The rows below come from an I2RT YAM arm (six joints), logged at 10 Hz.
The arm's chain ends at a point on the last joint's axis. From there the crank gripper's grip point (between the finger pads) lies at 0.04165 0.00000 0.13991 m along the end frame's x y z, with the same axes.
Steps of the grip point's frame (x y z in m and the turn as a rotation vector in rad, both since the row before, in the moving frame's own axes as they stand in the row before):
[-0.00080, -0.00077, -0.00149, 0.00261, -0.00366, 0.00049]
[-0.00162, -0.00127, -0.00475, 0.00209, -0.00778, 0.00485]
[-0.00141, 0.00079, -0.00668, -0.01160, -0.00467, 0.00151]
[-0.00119, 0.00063, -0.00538, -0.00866, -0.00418, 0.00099]
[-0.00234, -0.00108, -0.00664, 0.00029, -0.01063, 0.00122]
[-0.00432, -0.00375, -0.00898, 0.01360, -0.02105, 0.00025]
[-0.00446, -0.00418, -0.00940, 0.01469, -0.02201, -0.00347]
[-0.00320, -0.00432, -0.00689, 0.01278, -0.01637, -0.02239]
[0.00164, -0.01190, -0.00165, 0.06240, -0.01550, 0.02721]
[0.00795, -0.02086, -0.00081, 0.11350, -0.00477, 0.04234]
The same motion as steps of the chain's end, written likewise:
[-0.00029, -0.00042, -0.00164, 0.00261, -0.00366, 0.00049]
[-0.00053, -0.00118, -0.00507, 0.00209, -0.00778, 0.00485]
[-0.00075, -0.00090, -0.00686, -0.01160, -0.00467, 0.00151]
[-0.00060, -0.00062, -0.00555, -0.00866, -0.00418, 0.00099]
[-0.00085, -0.00109, -0.00707, 0.00029, -0.01063, 0.00122]
[-0.00137, -0.00185, -0.00981, 0.01360, -0.02105, 0.00025]
[-0.00137, -0.00198, -0.01027, 0.01469, -0.02201, -0.00347]
[-0.00087, -0.00162, -0.00754, 0.01278, -0.01637, -0.02239]
[0.00371, -0.00426, -0.00204, 0.06240, -0.01550, 0.02721]
[0.00832, -0.00675, -0.00021, 0.11350, -0.00477, 0.04234]

